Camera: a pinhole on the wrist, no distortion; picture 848 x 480 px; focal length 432.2 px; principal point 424.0 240.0 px. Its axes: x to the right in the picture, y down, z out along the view. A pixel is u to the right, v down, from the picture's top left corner.
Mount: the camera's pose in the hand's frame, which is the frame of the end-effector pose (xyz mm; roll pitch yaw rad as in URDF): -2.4 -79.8 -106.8 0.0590 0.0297 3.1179
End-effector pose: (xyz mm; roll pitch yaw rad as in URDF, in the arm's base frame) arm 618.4 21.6 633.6 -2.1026 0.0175 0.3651
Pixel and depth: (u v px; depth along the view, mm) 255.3 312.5 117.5
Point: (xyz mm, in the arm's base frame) 635.7 91.0 706.9
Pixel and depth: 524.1 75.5 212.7
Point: 537.6 74.2 571.5
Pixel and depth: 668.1 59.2 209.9
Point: 476.2 41.4 568.2
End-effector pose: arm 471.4 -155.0 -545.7 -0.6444 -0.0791 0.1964
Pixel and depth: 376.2 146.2 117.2
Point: 482.7 -186.1 -509.3
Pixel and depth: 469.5 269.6 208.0
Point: 432.4 -167.0 -419.1
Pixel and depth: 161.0 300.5 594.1
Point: 728.8 92.7 -37.7
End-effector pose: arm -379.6 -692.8 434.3 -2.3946 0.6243 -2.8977
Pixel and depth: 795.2 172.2 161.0
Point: -246.5 -725.0 513.0
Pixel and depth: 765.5 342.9 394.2
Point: 12.4 -901.1 535.8
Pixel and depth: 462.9 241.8 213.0
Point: -310.9 -800.4 425.0
